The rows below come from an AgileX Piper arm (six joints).
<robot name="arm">
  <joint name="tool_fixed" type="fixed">
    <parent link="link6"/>
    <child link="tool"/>
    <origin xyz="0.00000 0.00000 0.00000" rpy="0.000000 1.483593 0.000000"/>
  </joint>
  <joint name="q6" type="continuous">
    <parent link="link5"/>
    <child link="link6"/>
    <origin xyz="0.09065 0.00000 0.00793"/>
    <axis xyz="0.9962 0 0.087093"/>
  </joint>
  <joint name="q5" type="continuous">
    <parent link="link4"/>
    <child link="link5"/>
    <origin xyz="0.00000 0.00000 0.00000"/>
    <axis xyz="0 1 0"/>
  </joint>
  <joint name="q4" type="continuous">
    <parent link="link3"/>
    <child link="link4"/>
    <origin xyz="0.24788 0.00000 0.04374"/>
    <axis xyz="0.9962 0 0.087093"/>
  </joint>
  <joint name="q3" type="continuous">
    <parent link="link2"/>
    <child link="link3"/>
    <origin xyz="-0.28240 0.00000 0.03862"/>
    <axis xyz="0 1 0"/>
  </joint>
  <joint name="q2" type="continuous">
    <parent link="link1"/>
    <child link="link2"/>
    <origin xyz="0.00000 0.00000 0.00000"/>
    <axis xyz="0 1 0"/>
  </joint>
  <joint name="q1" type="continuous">
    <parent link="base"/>
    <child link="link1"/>
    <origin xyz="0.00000 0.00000 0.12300"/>
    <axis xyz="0 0 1"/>
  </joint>
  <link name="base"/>
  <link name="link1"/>
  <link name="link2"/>
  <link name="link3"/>
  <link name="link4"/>
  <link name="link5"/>
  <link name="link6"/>
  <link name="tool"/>
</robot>
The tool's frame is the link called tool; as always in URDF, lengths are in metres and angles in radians. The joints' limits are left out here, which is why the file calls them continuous.
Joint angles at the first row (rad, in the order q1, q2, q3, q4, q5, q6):
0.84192, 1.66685, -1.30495, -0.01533, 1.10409, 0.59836
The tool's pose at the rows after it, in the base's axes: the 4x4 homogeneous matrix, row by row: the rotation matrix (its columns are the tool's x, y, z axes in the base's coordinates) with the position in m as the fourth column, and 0 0 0 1 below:
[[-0.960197, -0.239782, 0.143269, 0.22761], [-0.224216, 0.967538, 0.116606, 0.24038], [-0.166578, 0.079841, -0.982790, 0.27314], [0, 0, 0, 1]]
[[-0.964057, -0.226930, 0.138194, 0.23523], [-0.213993, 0.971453, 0.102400, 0.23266], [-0.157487, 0.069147, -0.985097, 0.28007], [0, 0, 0, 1]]
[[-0.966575, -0.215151, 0.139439, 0.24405], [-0.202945, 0.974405, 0.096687, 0.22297], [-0.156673, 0.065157, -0.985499, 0.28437], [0, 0, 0, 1]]
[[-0.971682, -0.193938, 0.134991, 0.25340], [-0.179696, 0.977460, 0.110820, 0.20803], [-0.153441, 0.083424, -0.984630, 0.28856], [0, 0, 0, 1]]
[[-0.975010, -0.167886, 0.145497, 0.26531], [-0.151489, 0.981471, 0.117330, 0.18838], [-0.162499, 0.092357, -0.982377, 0.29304], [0, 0, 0, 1]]
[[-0.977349, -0.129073, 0.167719, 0.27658], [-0.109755, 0.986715, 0.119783, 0.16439], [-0.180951, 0.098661, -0.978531, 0.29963], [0, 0, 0, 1]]
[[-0.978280, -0.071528, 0.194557, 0.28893], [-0.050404, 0.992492, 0.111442, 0.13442], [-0.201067, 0.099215, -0.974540, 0.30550], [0, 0, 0, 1]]
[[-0.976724, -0.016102, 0.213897, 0.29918], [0.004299, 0.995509, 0.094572, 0.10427], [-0.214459, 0.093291, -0.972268, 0.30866], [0, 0, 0, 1]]
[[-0.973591, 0.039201, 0.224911, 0.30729], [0.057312, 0.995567, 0.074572, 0.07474], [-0.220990, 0.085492, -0.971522, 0.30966], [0, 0, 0, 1]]
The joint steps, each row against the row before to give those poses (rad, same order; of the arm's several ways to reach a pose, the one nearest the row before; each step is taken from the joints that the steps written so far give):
-0.02234, 0.00000, -0.03639, -0.01222, 0.04444, -0.00601
-0.03264, 0.00002, -0.02866, 0.00000, 0.04176, -0.02136
-0.04011, -0.00207, -0.01474, 0.00213, 0.01890, -0.02934
-0.05944, -0.01309, -0.00002, 0.02542, 0.00630, -0.04365
-0.07333, -0.01380, 0.00002, 0.01286, 0.00173, -0.04907
-0.08298, -0.02037, -0.00004, 0.00668, 0.00130, -0.04369
-0.10142, -0.01762, -0.00083, 0.00205, 0.00001, -0.04253
-0.10013, -0.00998, 0.00004, 0.00000, -0.00003, -0.04422
-0.09690, -0.00313, -0.00004, 0.00048, 0.00003, -0.04202

